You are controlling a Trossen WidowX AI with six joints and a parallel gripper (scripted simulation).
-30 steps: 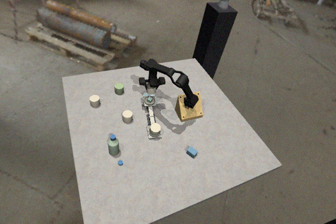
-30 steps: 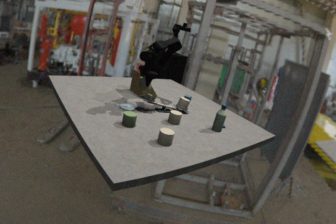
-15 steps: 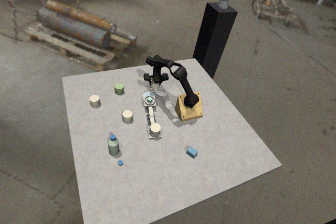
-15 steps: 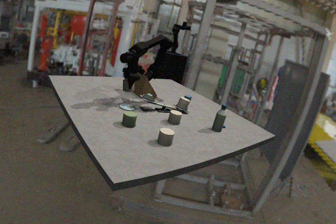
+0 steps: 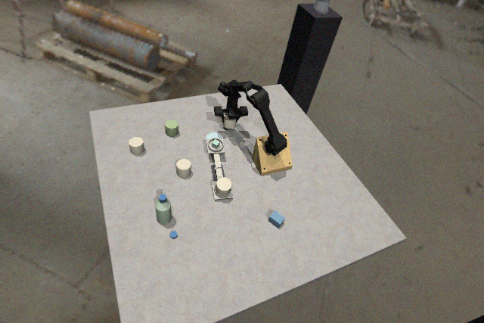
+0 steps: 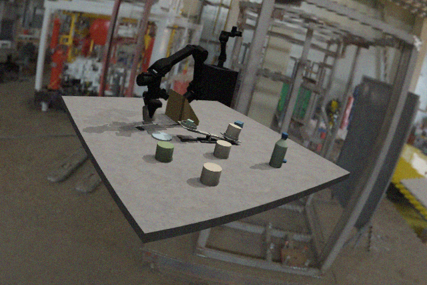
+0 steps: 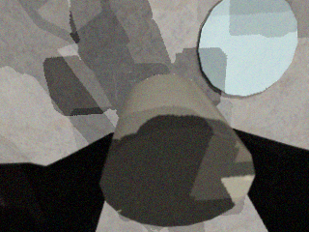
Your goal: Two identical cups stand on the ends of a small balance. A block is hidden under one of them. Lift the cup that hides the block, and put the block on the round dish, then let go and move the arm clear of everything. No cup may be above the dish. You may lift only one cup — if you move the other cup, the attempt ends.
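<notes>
The green block lies 160 mm to the left of my gripper tip, 140 mm ahead of it and 10 mm above it. From my gripper tip the other things lie so: pale blue round dish (100 mm ahead, 70 mm below, 40 mm to the left); green cylinder (340 mm ahead, 70 mm to the right, 40 mm below); small balance (280 mm to the left, 160 mm ahead, 40 mm below).
</notes>
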